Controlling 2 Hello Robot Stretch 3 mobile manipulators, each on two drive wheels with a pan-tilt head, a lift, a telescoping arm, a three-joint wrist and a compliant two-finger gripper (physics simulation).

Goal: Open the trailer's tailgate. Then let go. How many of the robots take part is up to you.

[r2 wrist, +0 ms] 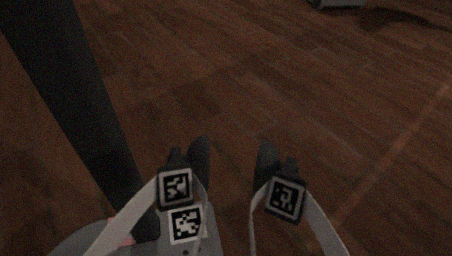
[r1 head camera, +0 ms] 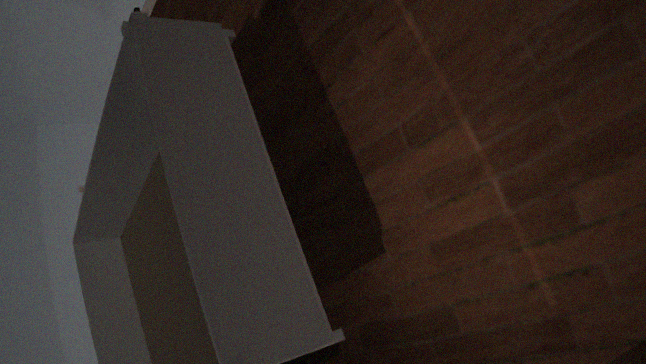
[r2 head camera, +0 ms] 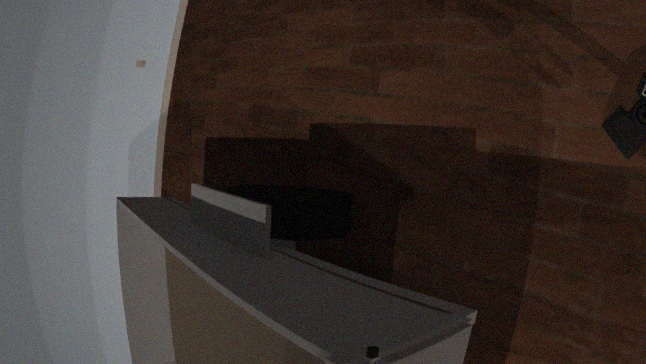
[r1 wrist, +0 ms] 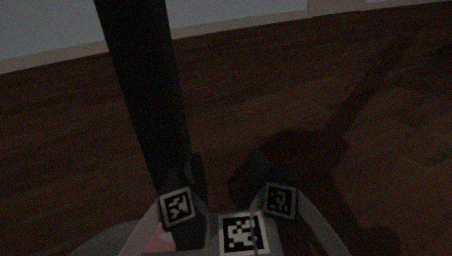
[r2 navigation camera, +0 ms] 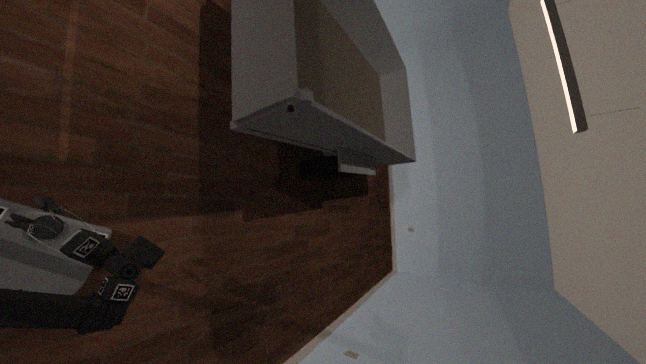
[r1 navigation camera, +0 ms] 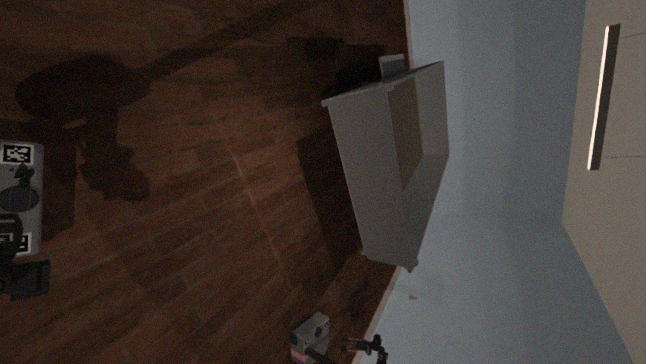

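The trailer (r1 head camera: 235, 200) (r1 navigation camera: 370, 165) (r2 navigation camera: 260, 60) is a grey open-topped box near the wall. The upright end panel that seems to be the tailgate (r2 head camera: 280, 280) (r2 navigation camera: 320, 130) looks closed. It has a black knob (r2 head camera: 372, 351) (r2 navigation camera: 290, 108) at a top corner and a flat plate (r2 head camera: 230, 205) (r2 navigation camera: 356, 169) projecting from it. At r1, a knob also shows at the trailer's far end. My r1 gripper (r1 wrist: 227, 172) is open and empty above the floor, away from the trailer. My r2 gripper (r2 wrist: 233, 157) is open and empty above the floor, apart from the tailgate.
Robot r2 (r1 navigation camera: 311, 332) stands beyond the trailer's knob end in the r1 navigation view. Another flat plate (r1 navigation camera: 392, 65) projects at the opposite end. A pale blue wall (r1 navigation camera: 485, 200) (r2 navigation camera: 450, 225) runs close behind the trailer. Part of a grey body (r2 wrist: 340, 2) shows at the r2 wrist view's top edge.
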